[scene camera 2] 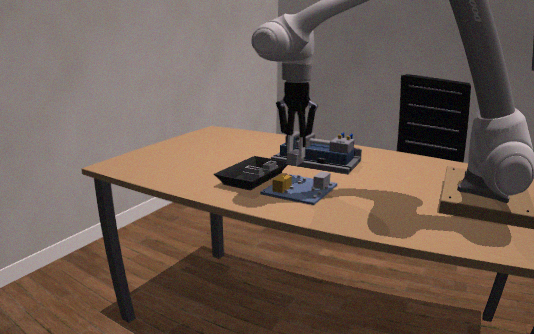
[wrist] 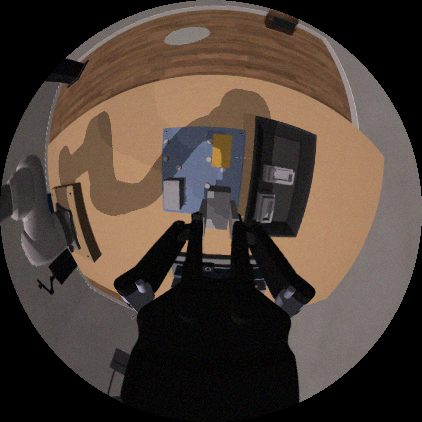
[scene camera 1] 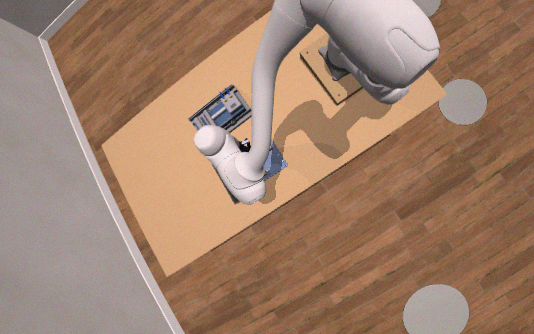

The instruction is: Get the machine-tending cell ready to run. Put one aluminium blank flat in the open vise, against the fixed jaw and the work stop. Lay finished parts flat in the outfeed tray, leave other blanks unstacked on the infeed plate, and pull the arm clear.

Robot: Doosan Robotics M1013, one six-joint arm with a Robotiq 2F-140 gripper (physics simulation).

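Frame: origin at the arm's base, x ahead, y left, z up, level; millimetres.
Seen in the pictures: gripper, fingertip midpoint: [scene camera 2: 295,156] [wrist: 217,207]; arm's base, origin of the base link: [scene camera 2: 485,187] [wrist: 66,224].
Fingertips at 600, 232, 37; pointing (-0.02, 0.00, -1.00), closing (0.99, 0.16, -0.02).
Offsets run from my fingertips to a thing's top centre, as dx, dy, dz. "pt": to the spot under its first point. Level surfaces: height alone.
My gripper [scene camera 2: 295,151] [wrist: 217,207] is shut on a grey aluminium blank {+1, +0, +17} [scene camera 2: 295,158] [wrist: 218,202], held above the table near the infeed plate's vise-side edge. The blue infeed plate {-47, +38, -78} [scene camera 1: 276,164] [scene camera 2: 306,194] [wrist: 192,172] bears another grey blank {-90, -13, -42} [scene camera 2: 321,180] [wrist: 172,194] and a yellow block {-13, +88, -42} [scene camera 2: 282,183] [wrist: 221,151], standing apart. The black outfeed tray {pt +112, +172, -60} [scene camera 2: 231,181] [wrist: 311,162] holds two grey pocketed parts, one {+100, +0, -39} [scene camera 2: 270,165] {+108, +74, -39} [wrist: 281,174] near the other [wrist: 265,207]. The vise {+70, -256, +13} [scene camera 1: 223,113] [scene camera 2: 320,152] stands behind the gripper in scene camera 2; its jaw gap is unclear.
Small round pegs stand on the infeed plate. The vise's grey block {-25, -269, +10} [scene camera 2: 342,145] carries blue and yellow fittings. The arm covers part of the plate and tray in scene camera 1. The arm's base stands on a wooden board [scene camera 1: 324,75] [scene camera 2: 450,200] on the table {dz -86} [scene camera 1: 165,200] [scene camera 2: 150,165].
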